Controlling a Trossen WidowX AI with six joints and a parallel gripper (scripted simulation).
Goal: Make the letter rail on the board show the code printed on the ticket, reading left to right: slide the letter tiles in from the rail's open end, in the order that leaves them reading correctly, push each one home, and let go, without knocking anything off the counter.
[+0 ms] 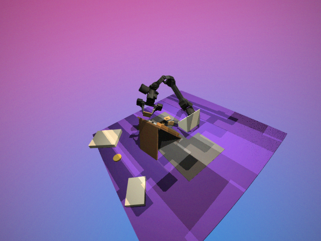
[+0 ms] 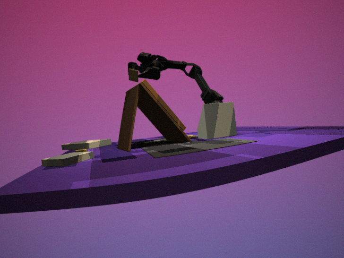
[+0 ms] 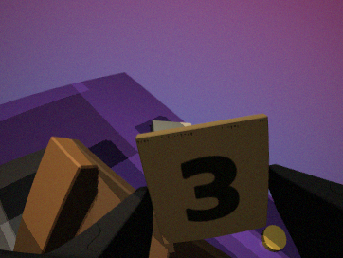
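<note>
My gripper tip is 140 mm past the white ticket, 40 mm to the left of it and 250 mm above it. The rest, counted from my gripper tip: letter tile: right at my gripper tip; grey mat: 220 mm behind, 340 mm below; yellow disc: 320 mm ahead, 110 mm to the right, 340 mm below.
</note>
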